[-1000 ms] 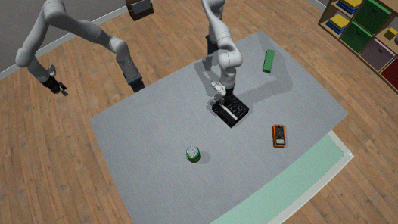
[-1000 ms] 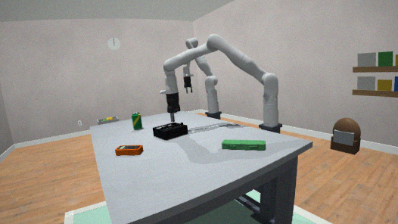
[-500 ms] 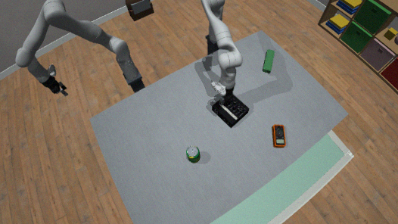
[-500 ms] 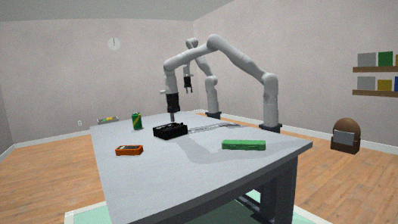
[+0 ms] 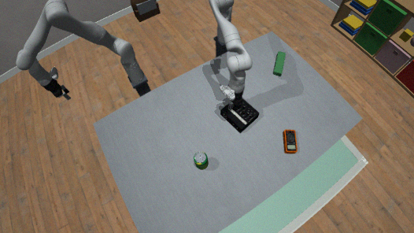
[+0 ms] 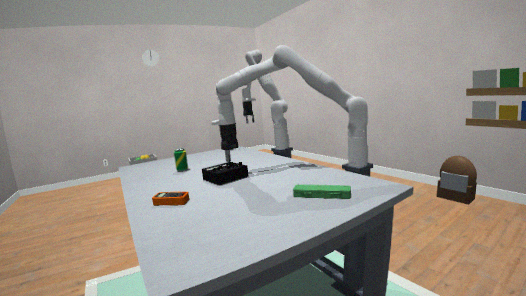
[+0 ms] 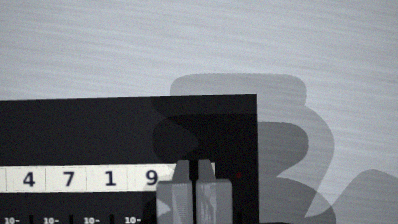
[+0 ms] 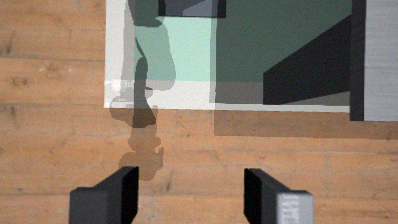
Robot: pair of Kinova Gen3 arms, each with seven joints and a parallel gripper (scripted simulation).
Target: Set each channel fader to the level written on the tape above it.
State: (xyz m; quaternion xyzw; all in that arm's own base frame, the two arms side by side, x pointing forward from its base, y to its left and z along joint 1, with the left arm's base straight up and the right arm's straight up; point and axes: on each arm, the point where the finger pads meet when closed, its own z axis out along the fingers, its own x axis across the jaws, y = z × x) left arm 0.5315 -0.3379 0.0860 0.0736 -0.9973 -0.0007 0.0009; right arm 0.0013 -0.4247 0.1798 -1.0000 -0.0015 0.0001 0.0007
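Right now my left hand is 2 cm to the right of the fader 6 and 2 cm above it. From my left hand the other things lie so: master fader (6 cm to the left, 4 cm behind, 2 cm below); then fader 5 (3 cm to the left, 2 cm below, 2 cm ahead); then fader 3 (6 cm ahead, 5 cm to the left, 2 cm below).
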